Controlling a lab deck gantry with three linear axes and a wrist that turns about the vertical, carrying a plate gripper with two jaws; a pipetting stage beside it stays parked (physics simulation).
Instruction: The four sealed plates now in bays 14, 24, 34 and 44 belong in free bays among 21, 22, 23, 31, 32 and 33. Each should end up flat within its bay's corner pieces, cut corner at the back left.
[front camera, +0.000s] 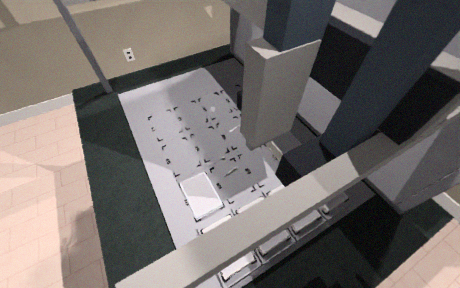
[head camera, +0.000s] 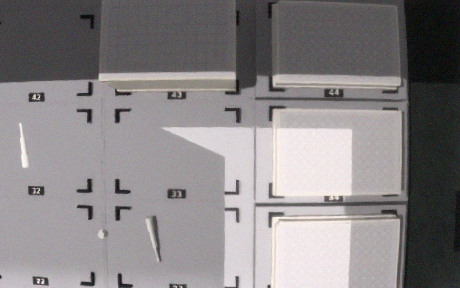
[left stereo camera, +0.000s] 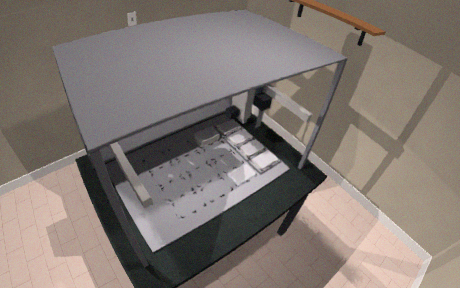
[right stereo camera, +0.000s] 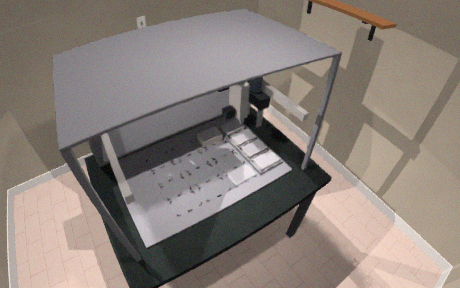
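Where they show: gripper, fingertip midpoint: (left stereo camera: 251, 121) (right stereo camera: 252, 121); robot's base, link origin: (front camera: 148, 118) (left stereo camera: 182, 217) (right stereo camera: 178, 215).
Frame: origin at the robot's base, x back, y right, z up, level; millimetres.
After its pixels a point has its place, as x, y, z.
Observation:
Sealed plates lie flat in bay 44 (head camera: 336, 42) {-553, -364, 29}, bay 34 (head camera: 312, 160) {-528, -250, 29} and bay 24 (head camera: 312, 255) {-530, -157, 29}; the last is cut off by the head view's lower edge. A sealed plate (left stereo camera: 265, 160) {-549, -33, 29} (right stereo camera: 265, 161) {-540, -33, 29} lies in bay 14, at the front of the right-hand column. The cut corners are too small to tell. Bay 33 (head camera: 176, 193) {-392, -211, 0} has no plate between its corner pieces. My gripper (left stereo camera: 259, 118) {-581, -220, 159} (right stereo camera: 259, 118) {-581, -220, 159} is small and dim at the back right, below a dark carriage. Its jaws cannot be made out and do not show in the head view.
A tall pale box (head camera: 167, 40) {-393, -358, 42} (left stereo camera: 206, 136) {-379, -349, 42} (right stereo camera: 210, 136) {-386, -344, 42} stands in bay 43. A flat white plate (front camera: 201, 195) {-400, -42, 14} (left stereo camera: 242, 175) {-385, -33, 14} (right stereo camera: 242, 175) {-389, -31, 14} lies in bay 13. Loose tips lie in bay 32 (head camera: 23, 146) {-217, -262, 5} and bay 23 (head camera: 154, 239) {-368, -162, 5}. The parked pipetting stage (front camera: 280, 95) hangs at the back.

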